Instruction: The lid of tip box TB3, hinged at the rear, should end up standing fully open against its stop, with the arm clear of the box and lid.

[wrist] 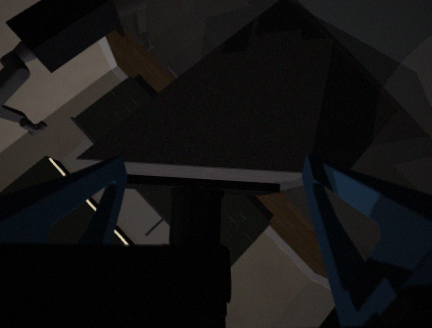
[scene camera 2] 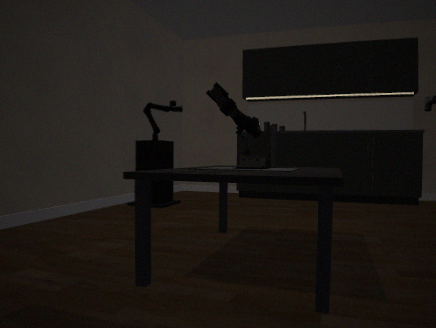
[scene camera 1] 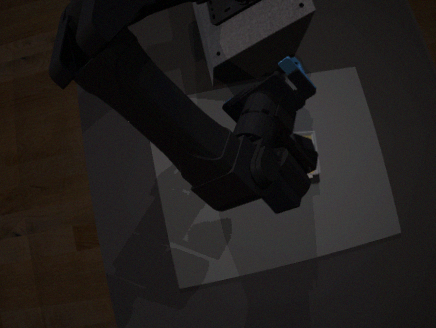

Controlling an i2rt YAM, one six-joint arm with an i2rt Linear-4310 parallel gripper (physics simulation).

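Where they show: gripper, fingertip midpoint: (wrist: 214, 165) (scene camera 2: 254, 134) (scene camera 1: 275, 75); arm's base, origin of the base link: (wrist: 197, 182) (scene camera 2: 261, 138).
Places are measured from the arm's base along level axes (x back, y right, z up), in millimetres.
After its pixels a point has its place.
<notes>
Tip box TB3 (scene camera 1: 318, 161) {x -331, y -75, z -108 mm} is on the pale mat in scene camera 1. A strip of its light rim, a bit of yellow rack and a dark lower side show at the right of the arm's wrist; the arm hides the rest. Its lid cannot be made out, so its angle is unclear. My gripper (scene camera 1: 258, 83) (wrist: 214, 165) {x -190, y 1, z 12 mm} is open, with blue fingers wide apart and nothing between them. In scene camera 1 it appears beyond the box, toward the grey base block. The box does not show in the wrist view.
The grey base block (scene camera 1: 260, 37) {x -104, y 4, z -7 mm} stands behind the pale mat (scene camera 1: 352, 200) {x -419, y -158, z -186 mm}; its dark face (wrist: 240, 110) {x -109, y -20, z -60 mm} fills the middle of the wrist view. The table (scene camera 2: 300, 175) {x -844, y -342, z -189 mm} is dark. Another arm (scene camera 2: 152, 117) stands on a black pedestal (scene camera 2: 155, 170) beyond the table.
</notes>
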